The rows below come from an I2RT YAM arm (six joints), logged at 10 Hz.
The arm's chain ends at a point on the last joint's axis. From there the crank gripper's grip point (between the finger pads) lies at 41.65 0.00 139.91 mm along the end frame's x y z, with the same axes.
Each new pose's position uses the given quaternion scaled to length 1; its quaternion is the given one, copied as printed.
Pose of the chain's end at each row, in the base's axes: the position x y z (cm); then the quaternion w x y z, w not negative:
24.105, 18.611, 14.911, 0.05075, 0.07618, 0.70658, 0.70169
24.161, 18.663, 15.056, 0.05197, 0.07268, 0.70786, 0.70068
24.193, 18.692, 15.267, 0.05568, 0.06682, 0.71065, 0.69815
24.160, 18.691, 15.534, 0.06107, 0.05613, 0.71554, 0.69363
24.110, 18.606, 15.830, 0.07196, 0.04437, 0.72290, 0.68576
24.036, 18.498, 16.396, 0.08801, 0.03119, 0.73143, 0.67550
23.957, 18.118, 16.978, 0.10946, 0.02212, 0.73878, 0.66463
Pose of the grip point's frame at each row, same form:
22.509, 33.121, 14.916, 0.05075, 0.07618, 0.70658, 0.70169
22.517, 33.168, 14.996, 0.05197, 0.07268, 0.70786, 0.70068
22.504, 33.190, 15.061, 0.05568, 0.06682, 0.71065, 0.69815
22.365, 33.171, 15.070, 0.06107, 0.05613, 0.71554, 0.69363
22.312, 33.067, 14.963, 0.07196, 0.04437, 0.72290, 0.68576
22.334, 32.932, 15.029, 0.08801, 0.03119, 0.73143, 0.67550
22.570, 32.532, 15.132, 0.10946, 0.02212, 0.73878, 0.66463

